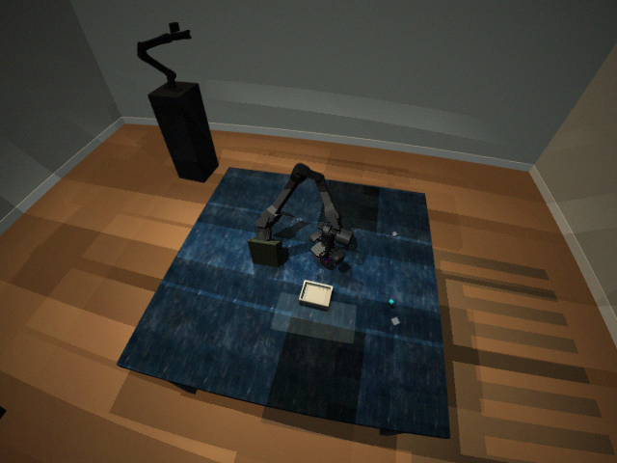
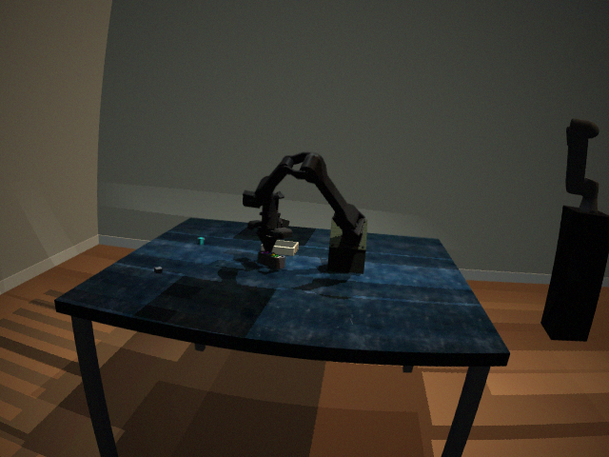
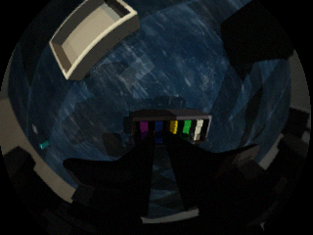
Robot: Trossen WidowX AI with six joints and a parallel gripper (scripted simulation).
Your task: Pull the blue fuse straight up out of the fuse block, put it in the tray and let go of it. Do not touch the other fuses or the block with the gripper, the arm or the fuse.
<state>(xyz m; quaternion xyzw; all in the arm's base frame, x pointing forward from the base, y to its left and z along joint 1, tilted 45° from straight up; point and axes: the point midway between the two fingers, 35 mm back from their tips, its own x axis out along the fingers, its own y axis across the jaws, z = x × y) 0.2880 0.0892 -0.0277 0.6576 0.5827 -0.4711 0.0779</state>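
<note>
My gripper tip is 190 mm to the left of the white tray, 40 mm above it and 10 mm short of it.
</note>
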